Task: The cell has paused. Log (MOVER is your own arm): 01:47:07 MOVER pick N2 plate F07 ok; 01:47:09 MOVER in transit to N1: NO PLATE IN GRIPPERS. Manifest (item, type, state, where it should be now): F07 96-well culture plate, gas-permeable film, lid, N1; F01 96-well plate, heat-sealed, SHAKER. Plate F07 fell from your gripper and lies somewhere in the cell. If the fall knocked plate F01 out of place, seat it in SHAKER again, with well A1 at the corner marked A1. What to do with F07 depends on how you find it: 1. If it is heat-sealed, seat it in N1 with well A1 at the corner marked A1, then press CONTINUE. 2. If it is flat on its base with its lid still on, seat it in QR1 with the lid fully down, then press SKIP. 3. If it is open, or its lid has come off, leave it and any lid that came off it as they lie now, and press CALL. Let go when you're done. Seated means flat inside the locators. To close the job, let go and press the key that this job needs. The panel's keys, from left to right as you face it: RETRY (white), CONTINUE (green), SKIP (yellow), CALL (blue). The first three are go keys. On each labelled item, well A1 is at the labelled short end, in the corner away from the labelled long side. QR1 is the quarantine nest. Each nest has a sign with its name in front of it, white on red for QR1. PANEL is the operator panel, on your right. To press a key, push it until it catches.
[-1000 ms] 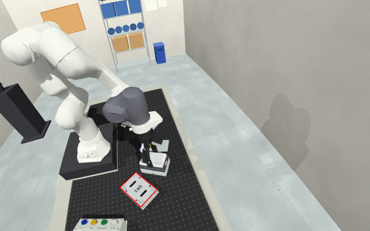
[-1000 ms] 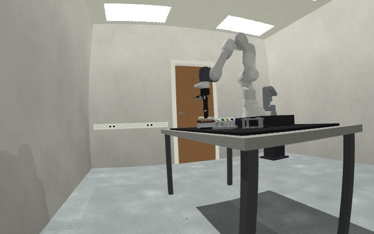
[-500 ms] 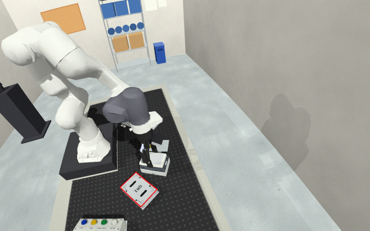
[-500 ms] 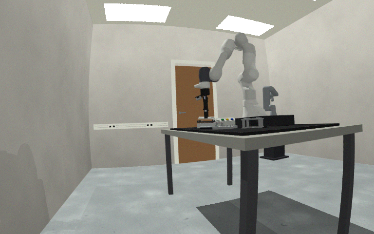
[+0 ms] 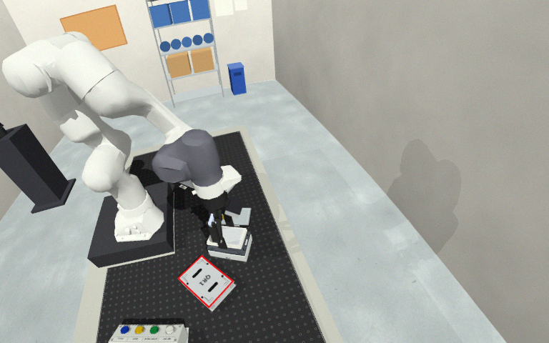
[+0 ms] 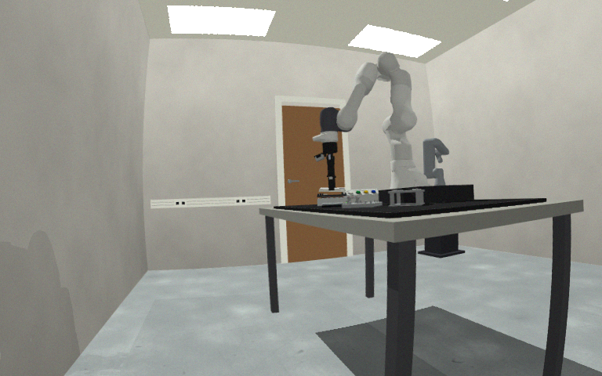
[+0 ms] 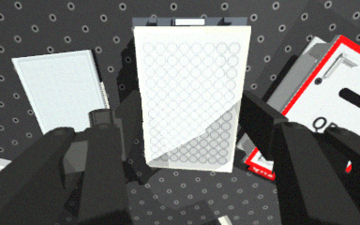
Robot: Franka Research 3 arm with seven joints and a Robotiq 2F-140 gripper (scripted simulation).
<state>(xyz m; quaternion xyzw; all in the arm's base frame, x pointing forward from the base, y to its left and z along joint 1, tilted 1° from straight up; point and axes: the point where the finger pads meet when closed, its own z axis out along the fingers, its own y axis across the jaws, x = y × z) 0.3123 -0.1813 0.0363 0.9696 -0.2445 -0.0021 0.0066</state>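
The white 96-well plate is 20 mm below my hand. The rest, counted from my hand: pale flat rectangular piece (50 mm ahead, 140 mm to the left, 90 mm below); white retry key (240 mm behind, 270 mm to the right, 40 mm below); green continue key (290 mm behind, 260 mm to the right, 40 mm below).
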